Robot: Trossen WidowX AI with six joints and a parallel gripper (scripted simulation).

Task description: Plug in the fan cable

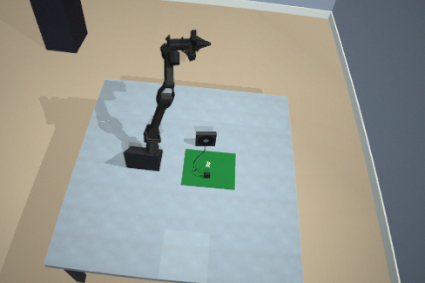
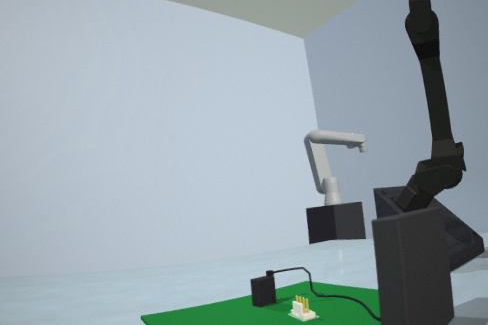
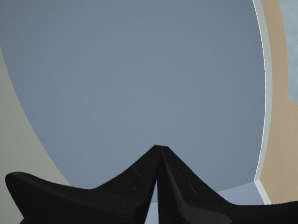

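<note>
The black fan plug is 70 mm ahead of my gripper tip, 380 mm to the right of it and 630 mm below it. From my gripper tip the other things lie so: fan header: 70 mm ahead, 290 mm to the right, 660 mm below; then green board: 80 mm ahead, 320 mm to the right, 670 mm below; then black fan: 40 mm ahead, 160 mm to the right, 600 mm below.
</note>
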